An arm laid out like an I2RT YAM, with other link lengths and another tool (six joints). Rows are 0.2 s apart.
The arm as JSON. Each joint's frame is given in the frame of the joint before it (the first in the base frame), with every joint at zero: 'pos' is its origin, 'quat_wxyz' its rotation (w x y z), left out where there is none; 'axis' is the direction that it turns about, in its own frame. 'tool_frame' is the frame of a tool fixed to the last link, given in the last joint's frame.
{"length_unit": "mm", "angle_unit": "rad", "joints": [
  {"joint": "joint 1", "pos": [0.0, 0.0, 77.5], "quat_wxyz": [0.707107, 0.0, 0.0, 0.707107], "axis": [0.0, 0.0, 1.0]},
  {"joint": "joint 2", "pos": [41.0, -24.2, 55.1], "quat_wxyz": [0.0, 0.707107, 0.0, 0.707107], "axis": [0.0, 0.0, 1.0]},
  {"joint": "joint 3", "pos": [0.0, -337.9, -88.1], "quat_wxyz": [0.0, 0.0, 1.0, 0.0], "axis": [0.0, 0.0, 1.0]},
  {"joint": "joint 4", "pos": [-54.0, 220.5, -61.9], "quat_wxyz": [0.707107, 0.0, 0.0, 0.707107], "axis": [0.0, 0.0, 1.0]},
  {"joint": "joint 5", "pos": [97.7, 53.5, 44.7], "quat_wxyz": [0.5, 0.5, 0.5, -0.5], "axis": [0.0, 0.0, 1.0]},
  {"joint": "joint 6", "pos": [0.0, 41.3, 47.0], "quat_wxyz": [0.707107, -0.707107, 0.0, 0.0], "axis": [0.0, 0.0, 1.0]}
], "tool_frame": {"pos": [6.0, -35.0, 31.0], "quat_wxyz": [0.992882, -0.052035, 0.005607, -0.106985]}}
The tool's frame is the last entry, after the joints.
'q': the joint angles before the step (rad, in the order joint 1, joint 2, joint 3, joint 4, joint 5, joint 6). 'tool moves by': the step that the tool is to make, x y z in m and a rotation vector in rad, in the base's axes. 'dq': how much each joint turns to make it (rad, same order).
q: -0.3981 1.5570 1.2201 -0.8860 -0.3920 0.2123
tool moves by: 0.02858 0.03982 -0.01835 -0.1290 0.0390 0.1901
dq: 0.1980 0.0565 -0.0007 0.0450 0.1293 -0.0400
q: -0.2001 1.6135 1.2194 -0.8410 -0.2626 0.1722
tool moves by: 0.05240 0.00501 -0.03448 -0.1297 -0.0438 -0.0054
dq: 0.0702 0.1312 0.0000 0.2010 0.1399 0.0271
